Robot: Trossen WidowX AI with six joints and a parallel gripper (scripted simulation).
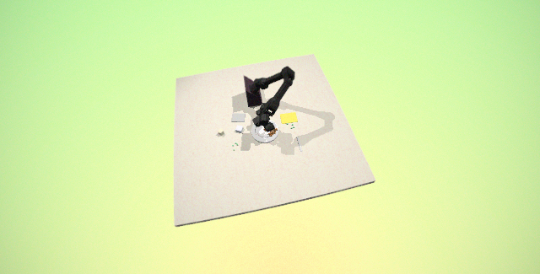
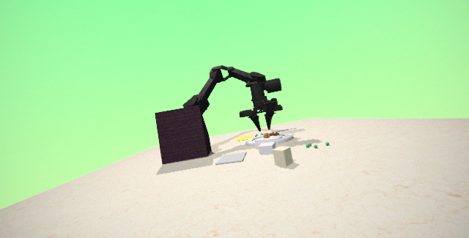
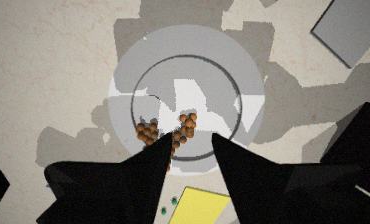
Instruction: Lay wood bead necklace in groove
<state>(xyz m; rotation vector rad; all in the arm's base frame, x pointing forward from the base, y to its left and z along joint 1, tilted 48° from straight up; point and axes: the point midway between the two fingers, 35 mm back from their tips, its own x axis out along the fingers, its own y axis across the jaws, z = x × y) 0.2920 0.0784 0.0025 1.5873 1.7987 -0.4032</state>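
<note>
My gripper tip is now 30 mm above the round white bead board, 10 mm to the left of it and 10 mm short of it. From my gripper tip the other things lie so: thin white strip 210 mm to the left, 160 mm ahead, 40 mm below; yellow card 180 mm to the left, 80 mm behind, 40 mm below; grey flat plate 190 mm to the right, 150 mm behind, 40 mm below.
</note>
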